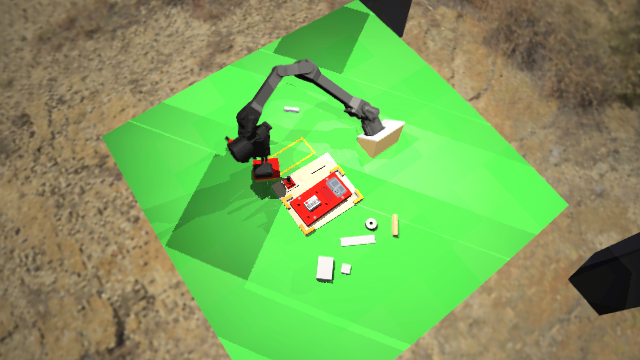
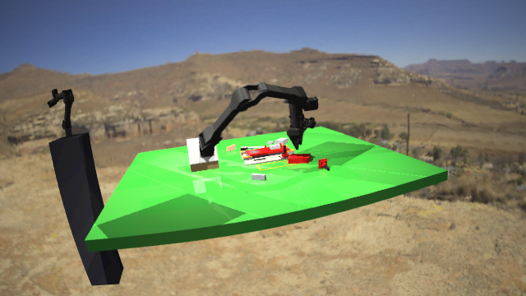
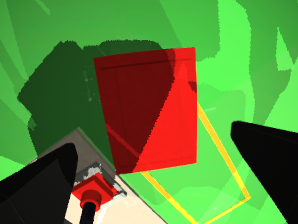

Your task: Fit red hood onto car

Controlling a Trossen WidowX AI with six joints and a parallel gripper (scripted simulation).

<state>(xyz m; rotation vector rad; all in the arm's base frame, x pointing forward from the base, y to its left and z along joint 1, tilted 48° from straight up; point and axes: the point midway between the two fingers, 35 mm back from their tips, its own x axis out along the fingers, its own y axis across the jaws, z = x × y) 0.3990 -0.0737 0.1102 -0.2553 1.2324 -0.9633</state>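
Now: the red hood 5 cm below my gripper tip. From my gripper tip the other things lie so: grey engine block 6 cm behind, 22 cm to the left, 4 cm below; wooden peg 25 cm behind, 44 cm to the left, 5 cm below.
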